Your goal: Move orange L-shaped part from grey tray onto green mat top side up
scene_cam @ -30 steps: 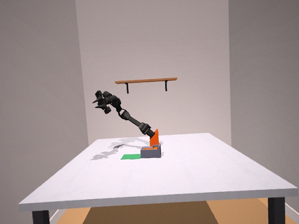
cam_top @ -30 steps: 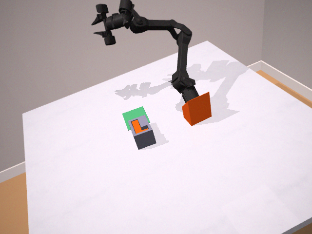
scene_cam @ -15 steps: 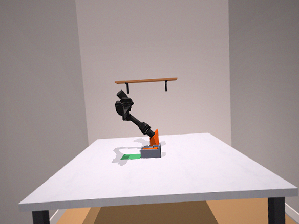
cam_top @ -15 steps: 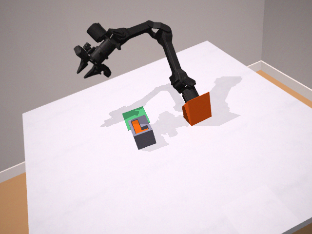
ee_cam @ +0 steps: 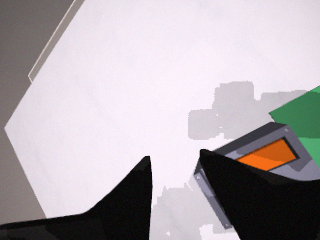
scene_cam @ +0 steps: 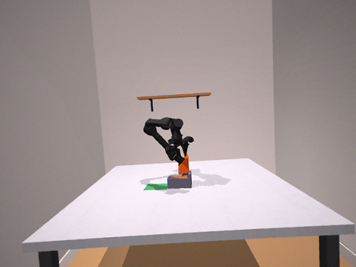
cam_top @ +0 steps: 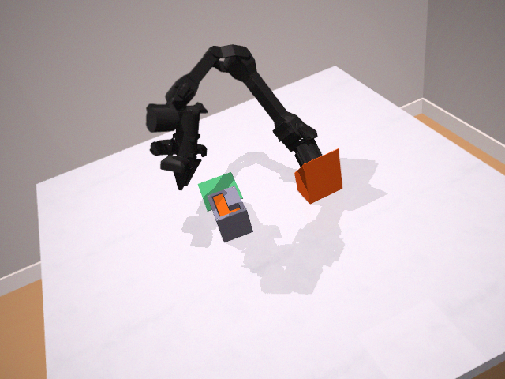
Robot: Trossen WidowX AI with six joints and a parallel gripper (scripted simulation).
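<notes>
Now: the orange L-shaped part 16 cm below my gripper tip, 10 cm behind it and 1 cm to the right of it. From my gripper tip the other things lie so: green mat (22 cm below, 18 cm to the right, 12 cm behind).
</notes>
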